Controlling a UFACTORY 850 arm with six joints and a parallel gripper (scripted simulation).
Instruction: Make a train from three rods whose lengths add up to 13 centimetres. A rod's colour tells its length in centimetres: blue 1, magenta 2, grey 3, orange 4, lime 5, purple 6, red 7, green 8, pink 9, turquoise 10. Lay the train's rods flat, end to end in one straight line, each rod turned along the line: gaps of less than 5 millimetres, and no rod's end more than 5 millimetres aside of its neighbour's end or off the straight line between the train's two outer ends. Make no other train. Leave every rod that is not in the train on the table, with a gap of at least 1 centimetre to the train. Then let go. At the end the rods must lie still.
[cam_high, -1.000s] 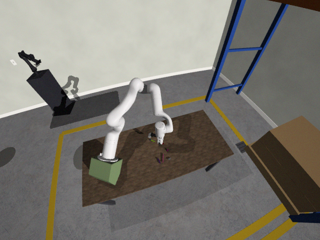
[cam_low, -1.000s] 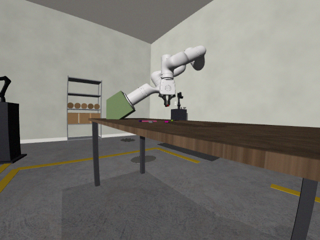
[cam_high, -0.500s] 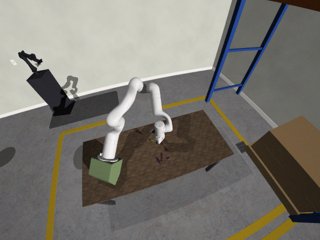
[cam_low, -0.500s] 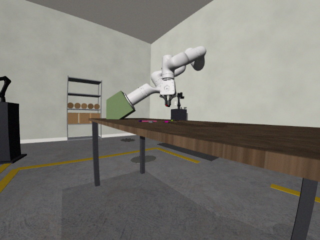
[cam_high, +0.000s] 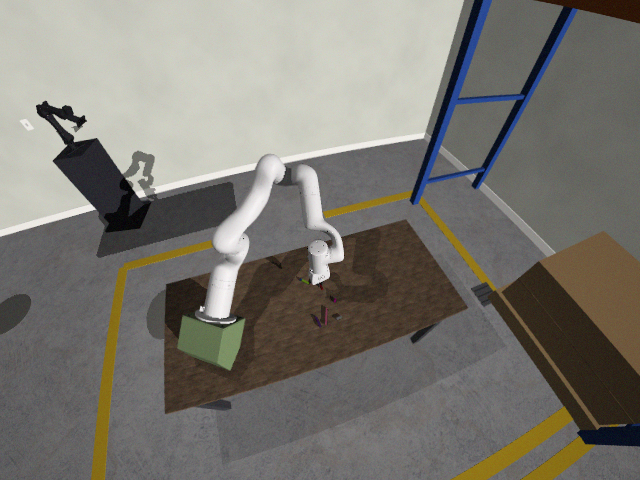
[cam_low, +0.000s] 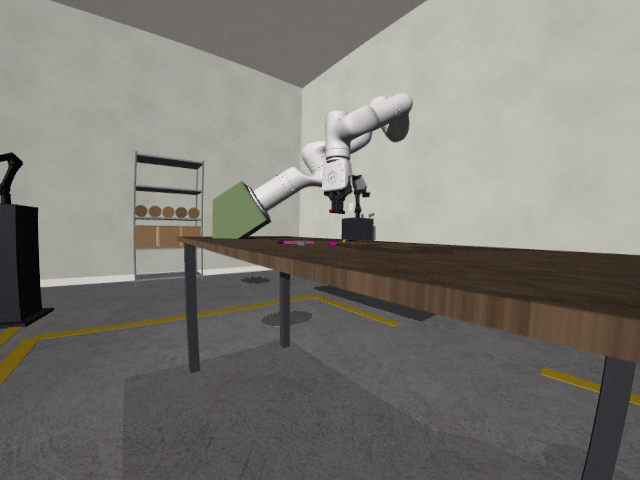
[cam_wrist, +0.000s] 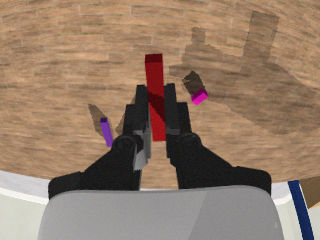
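The lime rod is 70 mm behind my hand, 80 mm to the left of it and 120 mm below it. The rest, counted from my hand: blue rod (100 mm behind, 90 mm to the left, 120 mm below); then magenta rod (80 mm ahead, 60 mm to the right, 120 mm below); then red rod (20 mm below).
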